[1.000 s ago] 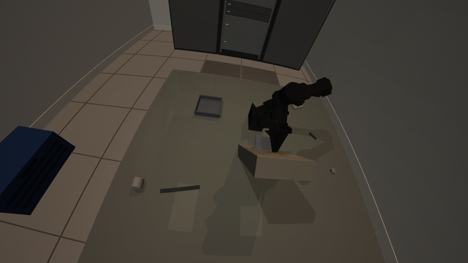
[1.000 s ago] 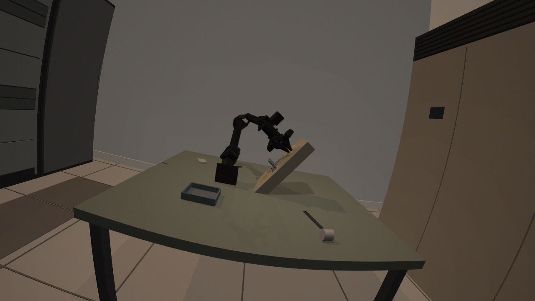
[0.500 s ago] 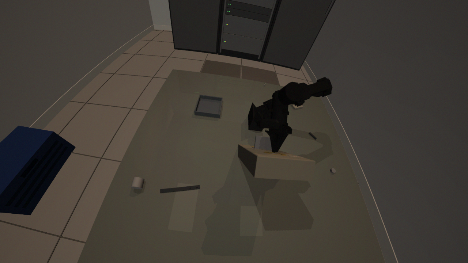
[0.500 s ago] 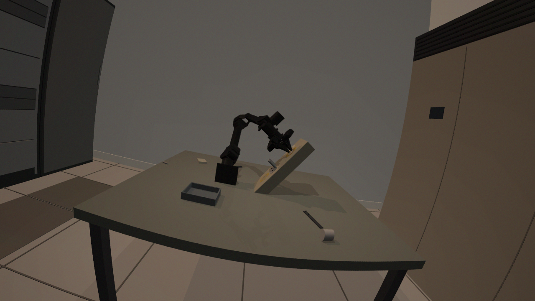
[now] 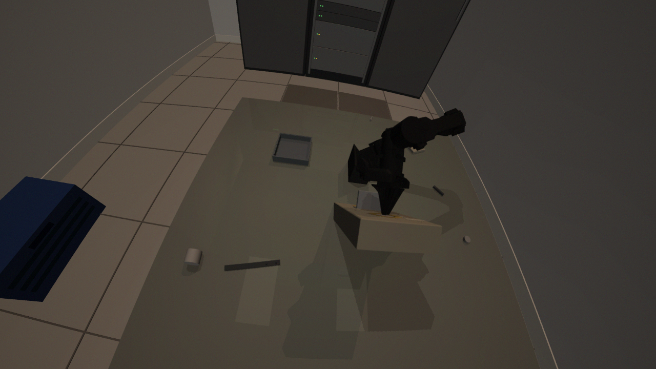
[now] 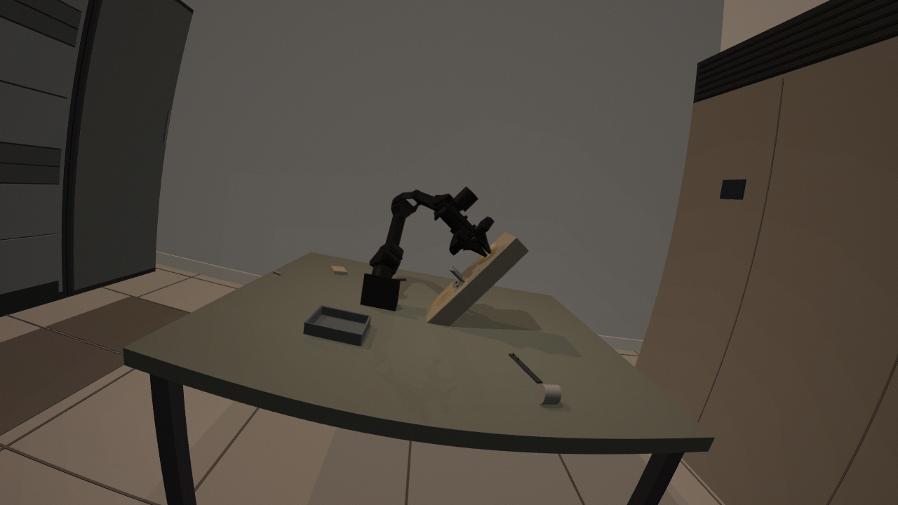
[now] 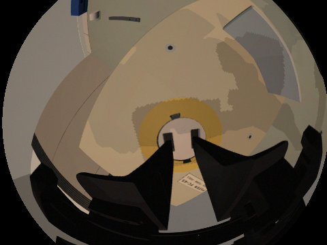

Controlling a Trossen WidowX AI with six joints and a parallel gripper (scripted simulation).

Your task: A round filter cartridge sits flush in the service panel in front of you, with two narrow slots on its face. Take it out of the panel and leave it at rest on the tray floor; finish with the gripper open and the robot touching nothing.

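The round filter cartridge is 1 cm ahead of my gripper tip and 1 cm below it. Round my gripper tip: dark grey tray (41 cm behind, 27 cm to the right, 23 cm below); then tan service panel (3 cm behind, 8 cm below); then grey ledge (8 cm behind, 10 cm below).
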